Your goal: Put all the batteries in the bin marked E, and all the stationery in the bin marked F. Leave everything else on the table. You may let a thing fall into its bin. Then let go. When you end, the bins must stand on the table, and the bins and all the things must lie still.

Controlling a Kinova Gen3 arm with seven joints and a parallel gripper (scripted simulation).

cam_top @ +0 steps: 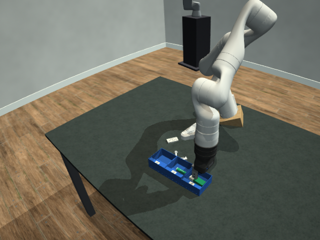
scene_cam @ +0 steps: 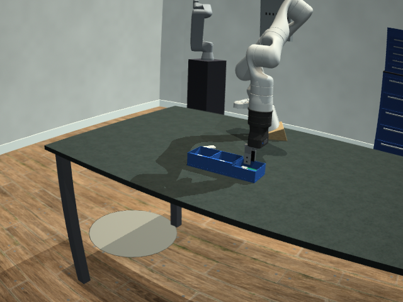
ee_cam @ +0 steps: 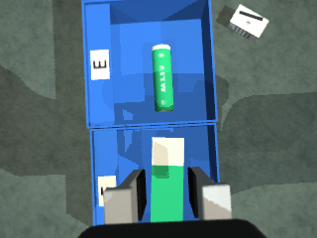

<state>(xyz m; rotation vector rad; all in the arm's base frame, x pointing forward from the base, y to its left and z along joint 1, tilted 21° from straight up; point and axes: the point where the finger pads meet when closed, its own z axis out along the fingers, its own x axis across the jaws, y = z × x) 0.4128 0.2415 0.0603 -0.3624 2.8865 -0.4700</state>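
The eraser lies 50 mm below my hand. Also, from my hand: pencil sharpener 40 mm behind, 130 mm to the right, 50 mm below; green battery 20 mm ahead, 70 mm to the right, 50 mm below; blue three-bin tray 20 mm ahead, 80 mm to the right, 40 mm below.
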